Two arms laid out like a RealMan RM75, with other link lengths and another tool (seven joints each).
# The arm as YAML. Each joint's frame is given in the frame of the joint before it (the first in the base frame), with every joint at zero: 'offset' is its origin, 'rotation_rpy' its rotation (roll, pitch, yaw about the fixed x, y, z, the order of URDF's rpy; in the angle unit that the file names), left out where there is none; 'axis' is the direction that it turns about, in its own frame. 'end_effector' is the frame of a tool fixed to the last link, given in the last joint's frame.
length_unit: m
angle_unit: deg
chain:
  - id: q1
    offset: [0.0, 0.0, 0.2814]
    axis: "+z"
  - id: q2
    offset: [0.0, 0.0, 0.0]
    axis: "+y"
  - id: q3
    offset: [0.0, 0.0, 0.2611]
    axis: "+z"
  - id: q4
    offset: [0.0, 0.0, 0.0]
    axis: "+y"
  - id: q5
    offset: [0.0, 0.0, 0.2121]
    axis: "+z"
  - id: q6
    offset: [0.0, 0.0, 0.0]
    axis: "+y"
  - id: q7
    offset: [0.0, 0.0, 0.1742]
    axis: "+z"
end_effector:
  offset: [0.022, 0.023, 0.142]
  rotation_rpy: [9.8, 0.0, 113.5]
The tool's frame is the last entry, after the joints.
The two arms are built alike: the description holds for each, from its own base.
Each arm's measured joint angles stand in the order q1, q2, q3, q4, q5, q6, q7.
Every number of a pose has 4 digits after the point. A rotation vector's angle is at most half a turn.
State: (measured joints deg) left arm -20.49 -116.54 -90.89 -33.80 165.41 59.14 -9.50; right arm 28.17 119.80 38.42 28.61 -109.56 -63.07 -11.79
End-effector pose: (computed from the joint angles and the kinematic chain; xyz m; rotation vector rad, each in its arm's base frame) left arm -0.2089 0.5349 0.1571 -0.8705 0.9908 0.6825; right arm 0.2150 0.5302 -0.0415 -0.5466 2.2278 1.9421
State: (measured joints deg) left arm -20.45 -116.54 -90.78 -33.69 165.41 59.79 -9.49; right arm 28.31 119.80 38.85 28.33 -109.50 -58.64 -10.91
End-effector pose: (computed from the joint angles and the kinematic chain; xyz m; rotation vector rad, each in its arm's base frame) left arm -0.2070 0.5332 0.1579 -0.8622 0.9929 0.6787; right arm 0.2293 0.5314 -0.0594 -0.4972 2.2868 1.8598
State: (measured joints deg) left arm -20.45 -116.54 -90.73 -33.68 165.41 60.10 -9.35; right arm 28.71 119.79 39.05 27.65 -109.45 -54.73 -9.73
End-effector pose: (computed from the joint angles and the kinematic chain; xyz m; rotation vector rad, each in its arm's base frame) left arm -0.2057 0.5325 0.1584 -0.8566 0.9955 0.6779; right arm 0.2422 0.5317 -0.0754 -0.4548 2.3375 1.7838
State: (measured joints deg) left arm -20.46 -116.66 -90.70 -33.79 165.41 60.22 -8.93; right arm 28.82 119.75 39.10 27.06 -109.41 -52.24 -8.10
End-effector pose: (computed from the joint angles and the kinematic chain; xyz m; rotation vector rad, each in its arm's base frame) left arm -0.2040 0.5322 0.1579 -0.8515 0.9993 0.6798; right arm 0.2527 0.5305 -0.0851 -0.4103 2.3762 1.7380
